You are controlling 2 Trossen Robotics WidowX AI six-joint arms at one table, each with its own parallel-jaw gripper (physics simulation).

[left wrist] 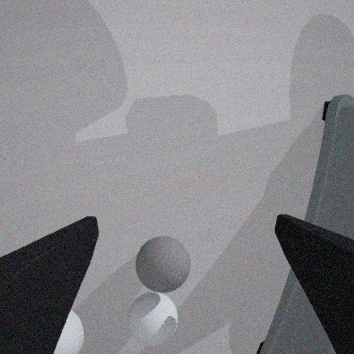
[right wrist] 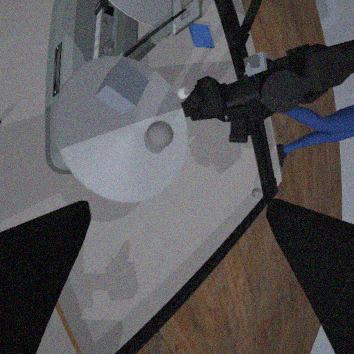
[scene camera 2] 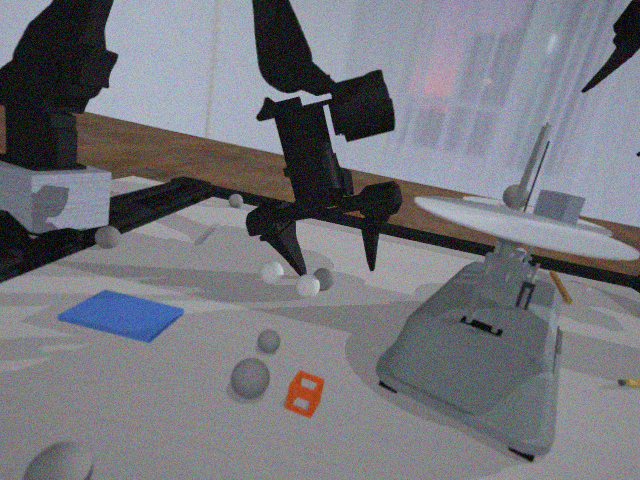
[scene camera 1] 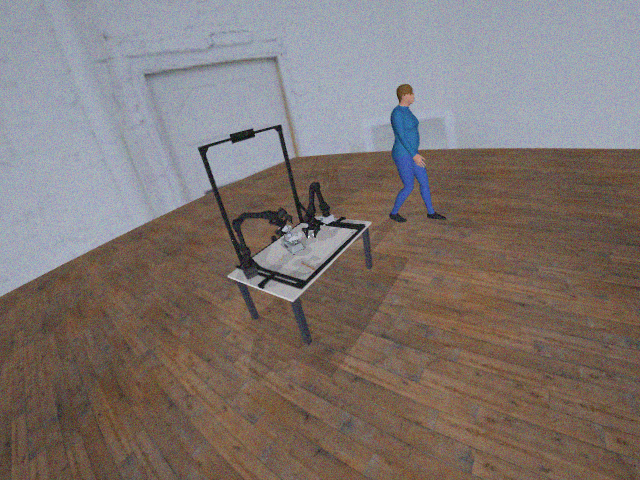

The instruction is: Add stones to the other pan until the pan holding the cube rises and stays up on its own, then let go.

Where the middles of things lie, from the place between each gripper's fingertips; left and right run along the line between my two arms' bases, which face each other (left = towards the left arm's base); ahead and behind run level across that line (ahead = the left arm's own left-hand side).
The grey-blue cube (scene camera 2: pixel 559 206) lies 10 cm below my right hand, 9 cm behind it and 4 cm to the left of it. From my right hand the other things lie so: orange wire-frame cube (scene camera 2: pixel 313 396) (30 cm behind, 24 cm below, 23 cm to the left); then blue flat pad (scene camera 2: pixel 112 312) (41 cm to the left, 26 cm behind, 25 cm below); then grey balance scale (scene camera 2: pixel 485 349) (14 cm below, 14 cm behind, 8 cm to the left).
My left gripper is now 80 mm past the grey balance scale, 170 mm to the left of it and 100 mm below it. The rest, counted from my left hand: grey-blue cube: 30 mm behind, 210 mm to the right, 140 mm above; then orange wire-frame cube: 250 mm behind, 20 mm to the right, 10 mm below; then blue flat pad: 200 mm behind, 150 mm to the left, 20 mm below.
